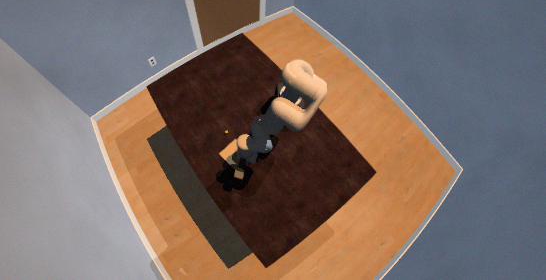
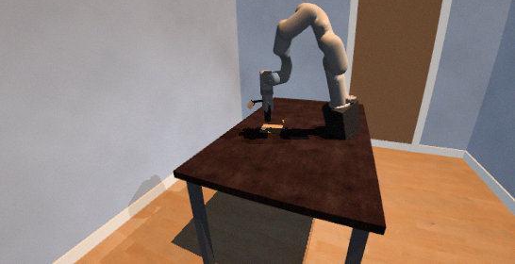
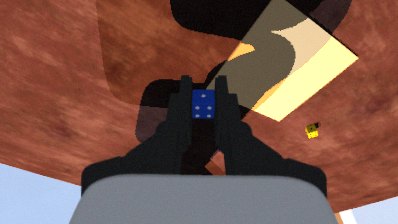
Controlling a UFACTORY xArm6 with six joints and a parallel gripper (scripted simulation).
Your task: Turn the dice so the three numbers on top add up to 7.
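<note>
The mat lies 20 mm ahead of my hand, 110 mm to the right of it and 120 mm below it. Round my hand: blue die 10 mm behind, 10 mm below; then yellow die 20 mm behind, 260 mm to the right, 110 mm below; then black die 80 mm behind, 130 mm to the right, 110 mm below.
</note>
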